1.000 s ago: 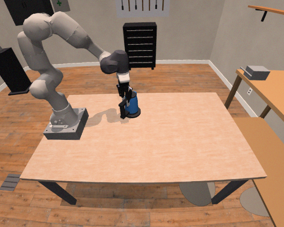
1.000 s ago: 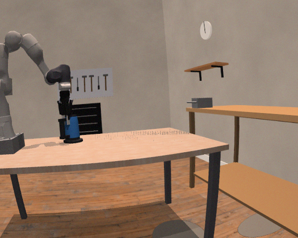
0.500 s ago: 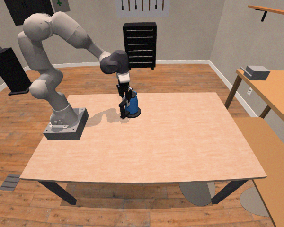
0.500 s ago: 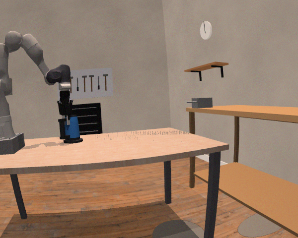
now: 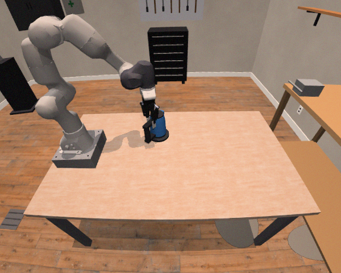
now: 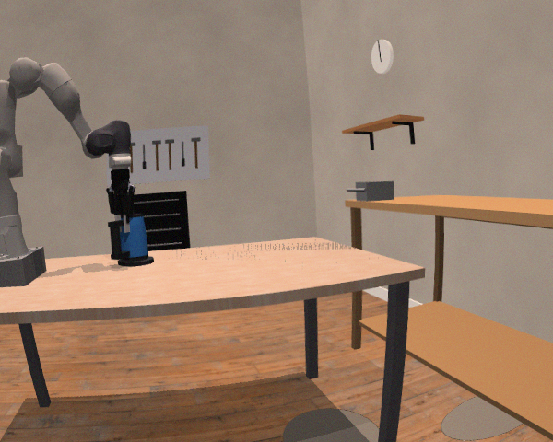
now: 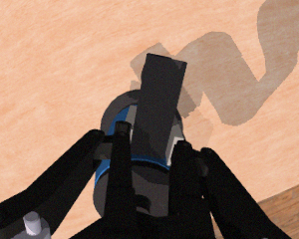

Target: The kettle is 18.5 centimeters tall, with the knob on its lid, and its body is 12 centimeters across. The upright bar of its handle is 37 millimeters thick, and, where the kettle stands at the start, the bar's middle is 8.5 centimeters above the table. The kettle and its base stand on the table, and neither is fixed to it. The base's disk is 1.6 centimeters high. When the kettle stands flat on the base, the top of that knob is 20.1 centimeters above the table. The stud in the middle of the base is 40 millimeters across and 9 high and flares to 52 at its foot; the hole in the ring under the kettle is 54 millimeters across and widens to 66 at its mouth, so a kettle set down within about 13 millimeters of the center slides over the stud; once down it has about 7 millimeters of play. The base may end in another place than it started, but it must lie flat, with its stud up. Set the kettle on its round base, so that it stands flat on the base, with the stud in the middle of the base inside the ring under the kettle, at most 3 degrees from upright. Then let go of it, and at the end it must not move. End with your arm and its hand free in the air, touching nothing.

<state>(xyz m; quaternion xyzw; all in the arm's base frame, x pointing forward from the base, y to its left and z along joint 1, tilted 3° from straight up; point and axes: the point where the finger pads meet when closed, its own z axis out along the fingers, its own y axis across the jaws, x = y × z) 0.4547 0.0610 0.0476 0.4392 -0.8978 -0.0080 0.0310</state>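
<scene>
The blue kettle lies 50 mm below my hand, 30 mm to the left of it and 20 mm ahead of it. Also, from my hand: round base 150 mm below, 50 mm to the left, 40 mm ahead.
</scene>
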